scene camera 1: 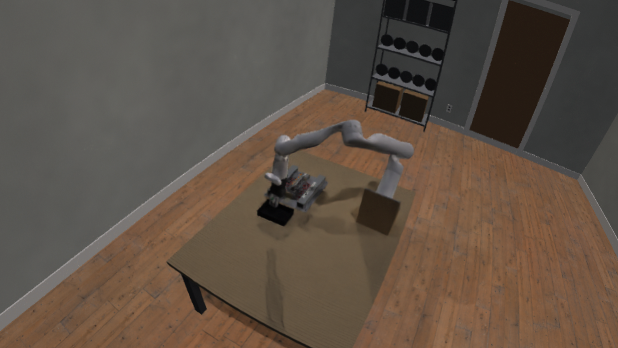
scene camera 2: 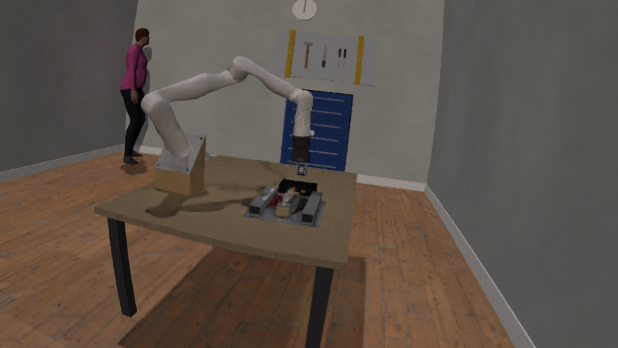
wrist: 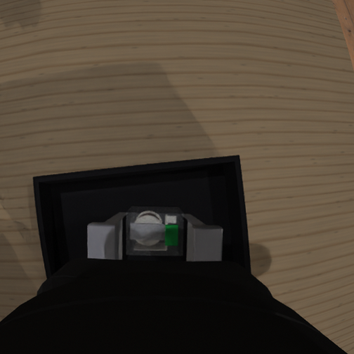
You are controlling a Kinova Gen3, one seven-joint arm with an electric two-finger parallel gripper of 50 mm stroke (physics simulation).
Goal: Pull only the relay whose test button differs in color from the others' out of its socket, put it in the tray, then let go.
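Frame: origin at the arm's base, x back, y right, z up, level; metres.
Where they show: gripper, fingertip midpoint: point(scene camera 1: 273, 204) point(scene camera 2: 301, 174); arm's base, link origin: point(scene camera 1: 382, 198) point(scene camera 2: 181, 149).
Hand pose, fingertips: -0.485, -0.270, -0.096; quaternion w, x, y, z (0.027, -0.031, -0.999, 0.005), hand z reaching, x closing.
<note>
Things, the pixels of their top centre, and the offset from my fingertips, as dx, dy, dz. Level surfaces: height alone.
- black tray, top centre: point(scene camera 2: 298, 184) point(scene camera 1: 275, 209) +0.006, +0.012, -0.043
- beige rail block, top centre: point(scene camera 2: 284, 204) -0.021, +0.364, -0.031
- table, surface height: dz -0.078
My gripper point(scene camera 1: 273, 201) point(scene camera 2: 301, 171) point(wrist: 154, 231) is shut on a clear-cased relay point(wrist: 148, 233), one finger on each side. The relay's test button point(wrist: 171, 235) is green, and a round pale part shows through its case. Gripper and relay are above the black tray point(scene camera 1: 281, 217) point(scene camera 2: 285, 183) point(wrist: 242, 210), with the relay inside the tray's outline in the wrist view. The tray's near side is hidden by the gripper body there. The other relays on the panel are too small to tell apart; a small orange spot shows there in scene camera 2.
The grey wiring panel with two raised ducts point(scene camera 1: 312, 192) point(scene camera 2: 312, 207) stands close beside the tray. A beige rail block point(scene camera 2: 283, 211) lies between the ducts, with red wires beside it. The arm's wooden base block point(scene camera 1: 378, 211) point(scene camera 2: 172, 181) stands on the table point(scene camera 1: 240, 260) point(scene camera 2: 225, 230).
</note>
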